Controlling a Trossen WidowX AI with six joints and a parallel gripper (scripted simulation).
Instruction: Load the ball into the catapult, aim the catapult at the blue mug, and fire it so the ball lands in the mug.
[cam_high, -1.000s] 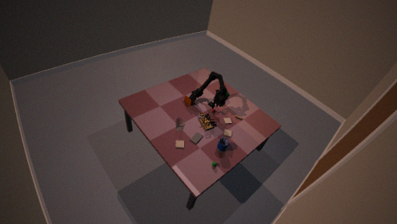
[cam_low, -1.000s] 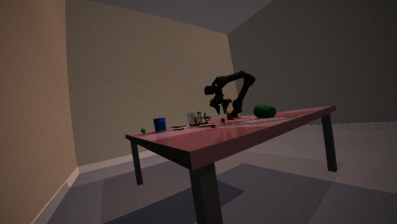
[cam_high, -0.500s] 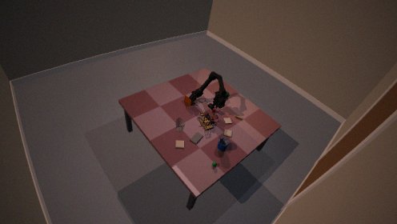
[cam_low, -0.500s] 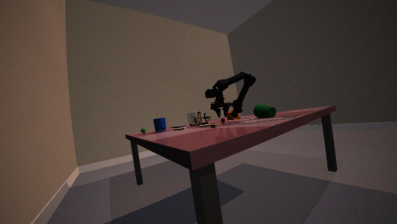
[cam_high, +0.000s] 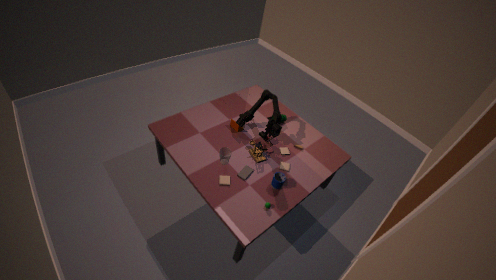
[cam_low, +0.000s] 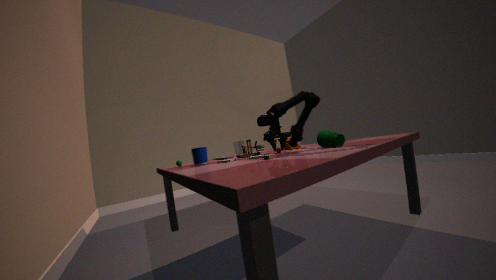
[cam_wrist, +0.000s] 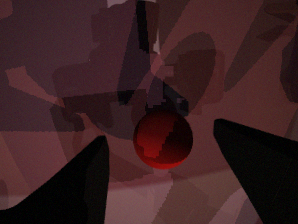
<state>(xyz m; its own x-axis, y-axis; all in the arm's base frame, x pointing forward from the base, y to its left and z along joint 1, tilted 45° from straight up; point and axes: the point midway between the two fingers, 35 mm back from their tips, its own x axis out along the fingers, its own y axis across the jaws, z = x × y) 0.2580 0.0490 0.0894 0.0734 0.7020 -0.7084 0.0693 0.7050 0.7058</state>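
My gripper tip is 170 mm to the left of the catapult, 40 mm below it and 40 mm short of it. The rest, counted from my gripper tip: pale cup 460 mm to the right, 40 mm behind, 20 mm above; dark plate 410 mm to the right, 140 mm ahead, 10 mm below; red ball right at my gripper tip.
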